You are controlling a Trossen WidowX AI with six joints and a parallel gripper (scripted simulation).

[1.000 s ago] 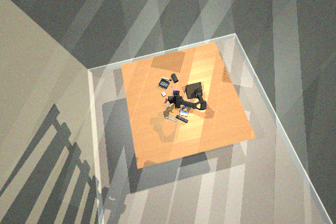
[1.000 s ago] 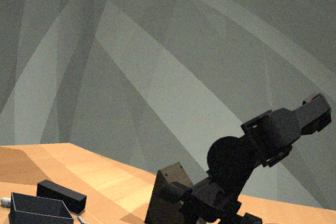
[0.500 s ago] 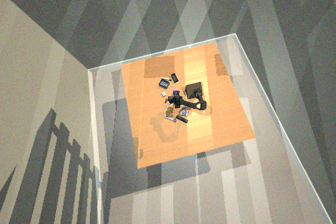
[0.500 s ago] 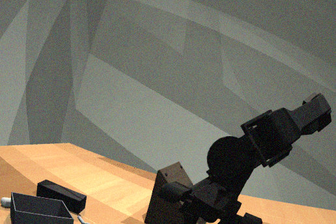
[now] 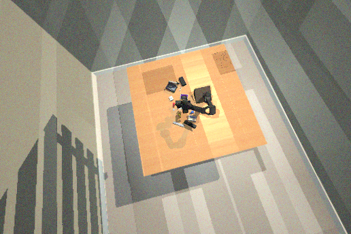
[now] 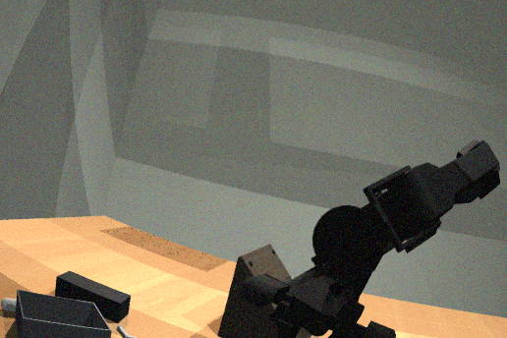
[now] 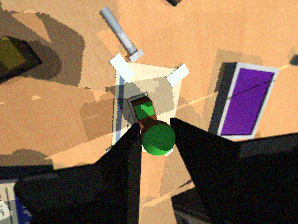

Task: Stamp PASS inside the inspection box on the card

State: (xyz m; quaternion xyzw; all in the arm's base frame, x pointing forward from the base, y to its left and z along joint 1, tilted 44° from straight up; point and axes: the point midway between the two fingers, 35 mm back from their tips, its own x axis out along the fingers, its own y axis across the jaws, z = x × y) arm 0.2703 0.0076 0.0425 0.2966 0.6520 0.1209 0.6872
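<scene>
Now: gripper tip 20 mm above the green stamp. Also, from my gripper tip: red stamp (100 mm ahead, 50 mm to the right, 20 mm below); then white card (40 mm below); then blue stamp (100 mm to the left, 60 mm behind, 20 mm below).
</scene>
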